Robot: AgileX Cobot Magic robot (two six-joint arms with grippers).
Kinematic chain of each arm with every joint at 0, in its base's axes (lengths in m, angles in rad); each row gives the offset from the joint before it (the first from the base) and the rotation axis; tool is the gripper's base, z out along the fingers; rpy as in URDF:
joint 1: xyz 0 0 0.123 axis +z
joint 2: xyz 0 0 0 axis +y
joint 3: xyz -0.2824 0 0.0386 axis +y
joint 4: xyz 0.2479 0 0.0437 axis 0.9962 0 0.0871
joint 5: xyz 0 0 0 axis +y
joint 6: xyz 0.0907 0 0.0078 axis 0.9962 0 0.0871
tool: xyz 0 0 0 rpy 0 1.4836 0
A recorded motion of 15 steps. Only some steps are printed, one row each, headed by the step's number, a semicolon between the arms.
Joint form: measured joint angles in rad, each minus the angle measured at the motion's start. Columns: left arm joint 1, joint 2, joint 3, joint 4, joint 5, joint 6; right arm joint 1, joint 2, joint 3, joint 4, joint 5, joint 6.
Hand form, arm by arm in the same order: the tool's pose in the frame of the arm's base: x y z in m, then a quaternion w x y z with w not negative. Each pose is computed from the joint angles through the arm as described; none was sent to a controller.
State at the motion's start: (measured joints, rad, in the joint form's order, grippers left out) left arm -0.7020 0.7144 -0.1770 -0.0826 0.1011 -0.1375; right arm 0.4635 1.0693 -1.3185 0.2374 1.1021 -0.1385
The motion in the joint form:
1: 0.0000 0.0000 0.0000 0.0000 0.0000 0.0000; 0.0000 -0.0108 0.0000 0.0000 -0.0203 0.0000
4: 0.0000 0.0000 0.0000 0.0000 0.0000 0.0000; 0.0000 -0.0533 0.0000 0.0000 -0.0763 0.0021
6: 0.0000 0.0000 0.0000 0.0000 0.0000 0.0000; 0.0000 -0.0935 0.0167 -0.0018 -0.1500 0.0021
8: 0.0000 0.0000 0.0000 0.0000 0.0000 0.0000; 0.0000 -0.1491 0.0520 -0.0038 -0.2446 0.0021
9: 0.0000 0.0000 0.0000 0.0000 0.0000 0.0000; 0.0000 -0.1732 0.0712 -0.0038 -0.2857 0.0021
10: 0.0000 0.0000 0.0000 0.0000 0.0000 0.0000; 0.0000 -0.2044 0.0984 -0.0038 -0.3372 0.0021
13: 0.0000 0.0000 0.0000 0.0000 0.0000 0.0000; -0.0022 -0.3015 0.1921 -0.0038 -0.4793 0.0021
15: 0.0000 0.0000 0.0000 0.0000 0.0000 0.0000; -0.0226 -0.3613 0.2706 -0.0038 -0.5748 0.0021
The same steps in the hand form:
1: 0.0948 -0.0812 0.2001 0.43557 0.21042 0.84703 -0.22031; 0.1617 0.1020 0.4350 0.37874 -0.26102 0.86912 0.18179
4: 0.0948 -0.0812 0.2001 0.43557 0.21042 0.84703 -0.22031; 0.1528 0.0969 0.4468 0.42216 -0.25316 0.84962 0.18933
6: 0.0948 -0.0812 0.2001 0.43557 0.21042 0.84703 -0.22031; 0.1459 0.0923 0.4543 0.46437 -0.24371 0.82879 0.19512
8: 0.0948 -0.0812 0.2001 0.43557 0.21042 0.84703 -0.22031; 0.1361 0.0859 0.4605 0.51281 -0.23100 0.80189 0.20158
9: 0.0948 -0.0812 0.2001 0.43557 0.21042 0.84703 -0.22031; 0.1320 0.0832 0.4619 0.53166 -0.22528 0.79046 0.20437
10: 0.0948 -0.0812 0.2001 0.43557 0.21042 0.84703 -0.22031; 0.1267 0.0797 0.4627 0.55402 -0.21801 0.77617 0.20759
13: 0.0948 -0.0812 0.2001 0.43557 0.21042 0.84703 -0.22031; 0.1104 0.0686 0.4600 0.61082 -0.19656 0.73638 0.21450
15: 0.0948 -0.0812 0.2001 0.43557 0.21042 0.84703 -0.22031; 0.1038 0.0607 0.4517 0.64169 -0.17579 0.71617 0.21080

